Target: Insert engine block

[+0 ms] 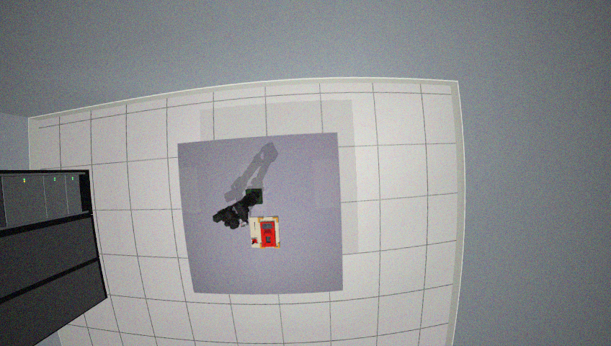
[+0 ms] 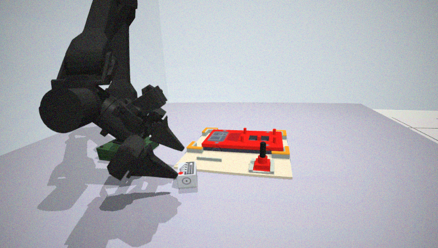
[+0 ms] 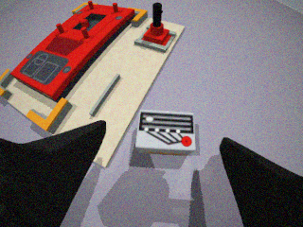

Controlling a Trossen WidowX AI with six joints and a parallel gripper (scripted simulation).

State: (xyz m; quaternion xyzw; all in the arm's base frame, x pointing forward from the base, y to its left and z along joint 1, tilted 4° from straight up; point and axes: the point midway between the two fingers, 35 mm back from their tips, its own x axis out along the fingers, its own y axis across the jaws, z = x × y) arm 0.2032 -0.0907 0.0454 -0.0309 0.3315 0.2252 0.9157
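Right now the engine block is 3 cm below my gripper tip, 1 cm to the left of it and 1 cm ahead of it. Also, from my gripper tip: black upright peg: 14 cm ahead, 9 cm to the left, 1 cm below.
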